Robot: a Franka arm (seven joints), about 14 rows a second.
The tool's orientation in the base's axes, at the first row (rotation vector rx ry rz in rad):
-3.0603 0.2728 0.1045
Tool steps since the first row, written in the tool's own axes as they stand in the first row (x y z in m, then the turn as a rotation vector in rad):
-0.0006 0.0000 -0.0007 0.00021 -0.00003 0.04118
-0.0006 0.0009 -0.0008 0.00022 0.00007 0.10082
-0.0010 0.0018 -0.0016 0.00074 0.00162 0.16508
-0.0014 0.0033 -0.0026 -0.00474 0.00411 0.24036
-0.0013 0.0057 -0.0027 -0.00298 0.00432 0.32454
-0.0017 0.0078 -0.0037 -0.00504 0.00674 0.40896
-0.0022 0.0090 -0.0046 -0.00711 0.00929 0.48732
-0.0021 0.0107 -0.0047 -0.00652 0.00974 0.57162
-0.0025 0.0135 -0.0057 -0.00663 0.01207 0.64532
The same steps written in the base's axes. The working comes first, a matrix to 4 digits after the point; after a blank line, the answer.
The tool's axes in the first row as the columns of a matrix, in the base's axes (used below as rounded here):
0.9820 -0.1788 -0.0616
-0.1742 -0.9820 0.0731
-0.0736 -0.0610 -0.9954

-0.0005 0.0001 0.0007 -0.00233 0.00300 -0.04100
-0.0007 -0.0008 0.0008 -0.00601 0.00726 -0.10038
-0.0012 -0.0017 0.0016 -0.00973 0.01035 -0.16447
-0.0018 -0.0032 0.0025 -0.02020 0.01436 -0.23916
-0.0021 -0.0056 0.0024 -0.02369 0.02000 -0.32309
-0.0028 -0.0076 0.0033 -0.03135 0.02415 -0.40712
-0.0035 -0.0088 0.0042 -0.03866 0.02774 -0.48512
-0.0037 -0.0105 0.0042 -0.04336 0.03336 -0.56910
-0.0045 -0.0132 0.0050 -0.04842 0.03648 -0.64260

